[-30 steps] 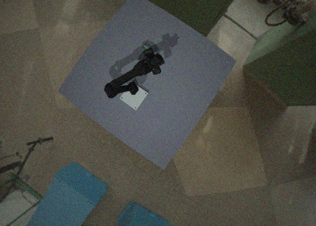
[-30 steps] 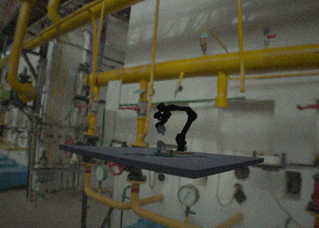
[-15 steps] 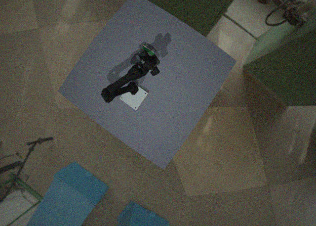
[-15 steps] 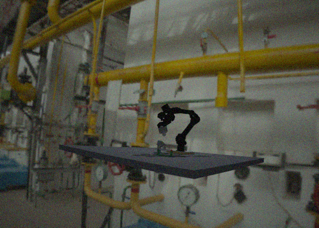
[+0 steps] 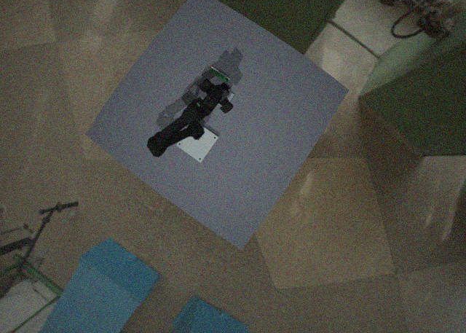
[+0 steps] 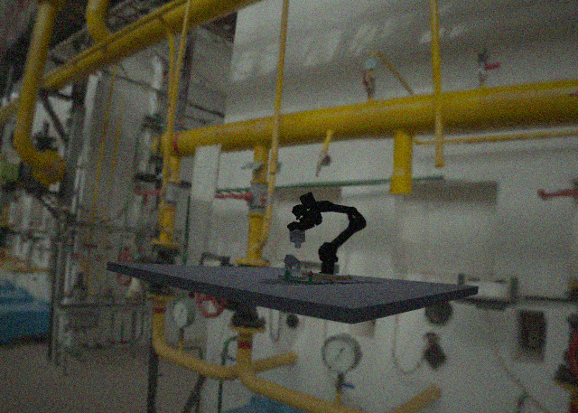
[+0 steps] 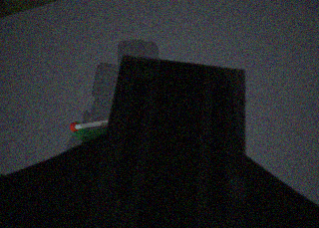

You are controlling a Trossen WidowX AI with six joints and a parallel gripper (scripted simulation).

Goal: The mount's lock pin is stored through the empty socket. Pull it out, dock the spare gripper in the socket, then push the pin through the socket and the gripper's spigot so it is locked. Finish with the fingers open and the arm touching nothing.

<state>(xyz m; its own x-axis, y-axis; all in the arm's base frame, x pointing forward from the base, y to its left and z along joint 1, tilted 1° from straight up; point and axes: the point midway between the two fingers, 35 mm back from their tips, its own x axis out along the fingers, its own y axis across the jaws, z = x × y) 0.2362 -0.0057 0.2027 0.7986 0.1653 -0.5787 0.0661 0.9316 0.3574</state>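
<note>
Right now the green mount is 19 cm below my gripper tip, 14 cm to the left of it and 12 cm ahead of it. From my gripper tip the other things lie so: spare gripper 2 cm below, 1 cm to the left.
</note>
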